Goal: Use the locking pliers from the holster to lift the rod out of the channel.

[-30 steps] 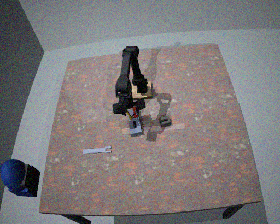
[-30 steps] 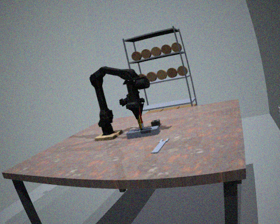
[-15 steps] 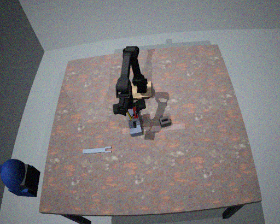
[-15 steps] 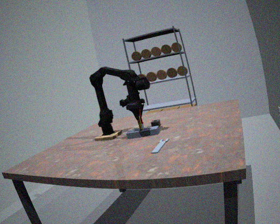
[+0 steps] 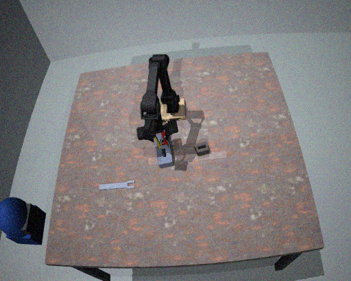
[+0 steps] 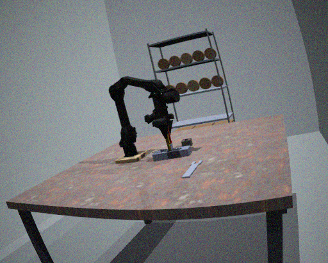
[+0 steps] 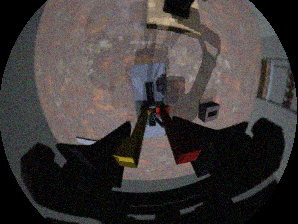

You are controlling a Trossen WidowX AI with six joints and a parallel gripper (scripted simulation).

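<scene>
My gripper tip is now 80 mm above the grey channel block. Round my gripper tip: flat grey forked bar: 200 mm ahead, 180 mm to the right, 100 mm below; small dark holster: 10 mm behind, 200 mm to the left, 90 mm below.
</scene>
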